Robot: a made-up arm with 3 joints. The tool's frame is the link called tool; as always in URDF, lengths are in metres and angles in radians. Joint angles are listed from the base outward.
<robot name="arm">
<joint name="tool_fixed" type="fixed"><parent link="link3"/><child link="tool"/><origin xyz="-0.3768 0.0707 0.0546" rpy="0 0 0"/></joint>
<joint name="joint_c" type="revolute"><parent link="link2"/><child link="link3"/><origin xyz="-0.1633 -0.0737 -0.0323" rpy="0 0 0"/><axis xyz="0 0 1"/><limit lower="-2.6" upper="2.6"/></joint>
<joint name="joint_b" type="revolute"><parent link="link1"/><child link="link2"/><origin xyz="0.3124 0.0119 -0.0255" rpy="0 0 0"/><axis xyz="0 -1 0"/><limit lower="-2.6" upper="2.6"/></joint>
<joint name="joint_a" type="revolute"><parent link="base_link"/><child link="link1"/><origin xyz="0 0 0.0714" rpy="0 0 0"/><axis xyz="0 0 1"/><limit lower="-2.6" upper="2.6"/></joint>
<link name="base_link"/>
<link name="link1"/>
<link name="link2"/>
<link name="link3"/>
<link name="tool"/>
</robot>
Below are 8 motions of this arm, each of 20 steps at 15 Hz.
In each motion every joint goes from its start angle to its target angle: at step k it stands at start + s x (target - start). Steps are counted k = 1, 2, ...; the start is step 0. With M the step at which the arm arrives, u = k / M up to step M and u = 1 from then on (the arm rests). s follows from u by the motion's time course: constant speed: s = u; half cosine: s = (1 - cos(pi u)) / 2; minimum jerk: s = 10 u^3 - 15 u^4 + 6 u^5.
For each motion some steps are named. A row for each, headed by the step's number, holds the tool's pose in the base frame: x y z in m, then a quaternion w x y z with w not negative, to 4 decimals.
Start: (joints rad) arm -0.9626 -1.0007 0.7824
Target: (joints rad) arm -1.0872 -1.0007 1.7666
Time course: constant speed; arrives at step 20
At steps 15, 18, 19, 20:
15: -0.2824 -0.3834 0.2708 0.8539 0.4607 0.1337 0.2020
18: -0.2832 -0.4089 0.2238 0.8391 0.4702 0.0950 0.2565
19: -0.2820 -0.4167 0.2080 0.8334 0.4727 0.0819 0.2745
20: -0.2801 -0.4240 0.1921 0.8273 0.4748 0.0688 0.2924

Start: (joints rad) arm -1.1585 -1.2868 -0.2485
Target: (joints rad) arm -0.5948 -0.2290 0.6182
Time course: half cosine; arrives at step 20
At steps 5, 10, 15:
5: 0.0988 -0.0693 0.5340 0.6972 0.2463 0.4763 -0.4757
10: -0.0917 0.0139 0.4379 0.8740 0.1873 0.3191 -0.3150
15: -0.2433 -0.0318 0.2647 0.9774 0.1052 0.1591 -0.0912

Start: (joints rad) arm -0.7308 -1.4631 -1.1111
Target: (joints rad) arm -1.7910 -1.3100 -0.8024
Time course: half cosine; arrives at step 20
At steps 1, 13, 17, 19, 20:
1: 0.4326 0.0219 0.3146 0.4491 -0.1234 0.6562 -0.5938
13: 0.2921 -0.2392 0.3891 0.2870 0.1893 0.5963 -0.7255
17: 0.2192 -0.2810 0.4087 0.2295 0.2703 0.5496 -0.7564
19: 0.2023 -0.2874 0.4128 0.2163 0.2869 0.5378 -0.7627
20: 0.2002 -0.2881 0.4133 0.2147 0.2890 0.5362 -0.7634

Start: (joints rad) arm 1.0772 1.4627 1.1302
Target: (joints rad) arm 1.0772 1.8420 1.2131
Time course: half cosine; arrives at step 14
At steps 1, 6, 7, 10, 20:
1: 0.4468 0.0438 -0.3374 0.3341 -0.0181 -0.6694 0.6633
6: 0.4787 0.0888 -0.3325 0.3021 -0.0307 -0.7202 0.6238
7: 0.4879 0.1017 -0.3295 0.2926 -0.0347 -0.7345 0.6113
10: 0.5128 0.1366 -0.3178 0.2659 -0.0465 -0.7727 0.5745
20: 0.5272 0.1567 -0.3083 0.2498 -0.0541 -0.7944 0.5510

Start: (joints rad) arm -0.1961 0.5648 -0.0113
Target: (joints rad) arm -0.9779 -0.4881 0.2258
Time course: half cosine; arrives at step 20
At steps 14, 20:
14: -0.1853 0.1118 0.2138 0.9406 0.0644 0.1188 -0.3116
20: -0.1533 0.0893 0.3218 0.9026 0.1368 0.1992 -0.3564

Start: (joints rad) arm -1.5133 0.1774 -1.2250
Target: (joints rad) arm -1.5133 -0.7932 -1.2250
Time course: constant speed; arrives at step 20
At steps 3, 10, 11, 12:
3: 0.3212 -0.0690 0.0610 0.2003 -0.0023 -0.0157 -0.9796
10: 0.3222 -0.0868 0.1352 0.1979 0.0220 0.1518 -0.9682
11: 0.3224 -0.0914 0.1451 0.1971 0.0255 0.1754 -0.9642
12: 0.3227 -0.0965 0.1548 0.1962 0.0289 0.1990 -0.9597

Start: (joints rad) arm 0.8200 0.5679 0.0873
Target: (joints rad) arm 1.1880 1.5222 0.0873
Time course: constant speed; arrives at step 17
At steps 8, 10, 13, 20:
8: 0.0241 -0.0075 -0.4058 0.7491 0.2131 -0.4378 0.4493
10: 0.0511 0.0388 -0.4371 0.7149 0.2445 -0.4760 0.4501
13: 0.0867 0.1174 -0.4727 0.6601 0.2934 -0.5282 0.4462
20: 0.1210 0.2355 -0.4972 0.5818 0.3607 -0.5879 0.4310

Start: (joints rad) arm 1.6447 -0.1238 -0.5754
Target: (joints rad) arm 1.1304 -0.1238 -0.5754
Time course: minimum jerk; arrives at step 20
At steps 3, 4, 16, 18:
3: -0.1948 -0.1344 0.1225 0.8623 -0.0552 0.0279 0.5027
4: -0.1970 -0.1312 0.1225 0.8663 -0.0550 0.0283 0.4957
16: -0.2346 -0.0314 0.1225 0.9557 -0.0472 0.0400 0.2877
18: -0.2353 -0.0254 0.1225 0.9593 -0.0467 0.0406 0.2755

